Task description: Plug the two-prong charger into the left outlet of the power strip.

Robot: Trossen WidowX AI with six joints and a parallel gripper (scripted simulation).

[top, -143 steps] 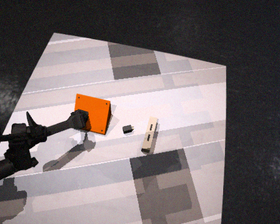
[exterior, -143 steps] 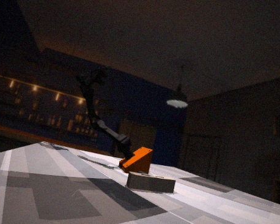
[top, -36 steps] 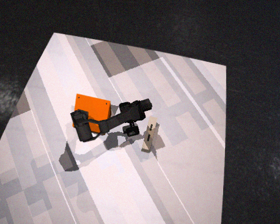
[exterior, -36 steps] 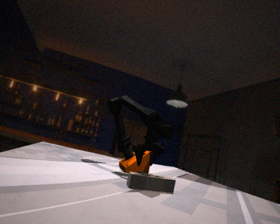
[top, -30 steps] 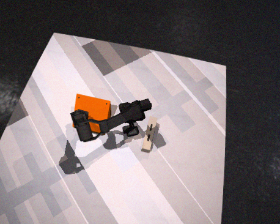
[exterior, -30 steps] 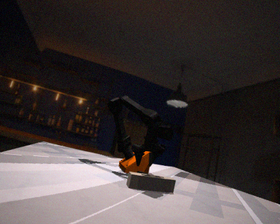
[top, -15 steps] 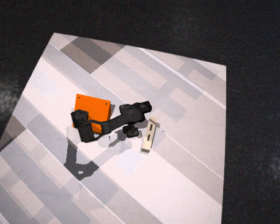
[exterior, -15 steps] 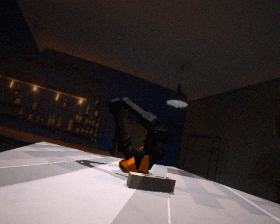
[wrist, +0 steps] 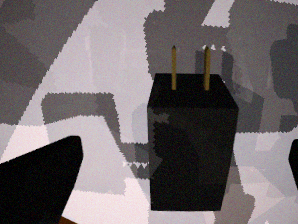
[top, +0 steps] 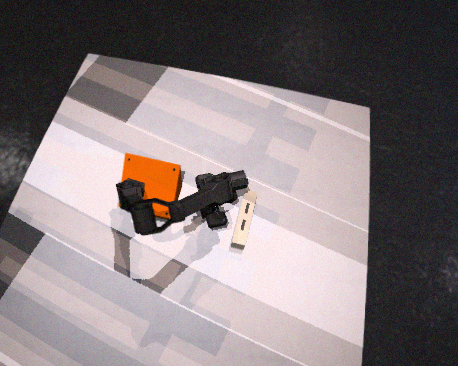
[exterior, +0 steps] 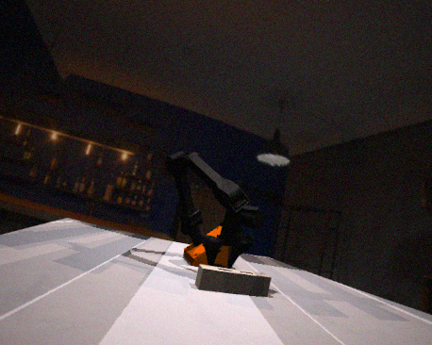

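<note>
Now: gripper tip 1 cm to the right of the black two-prong charger, 1 cm short of it and 1 cm above it.
</note>
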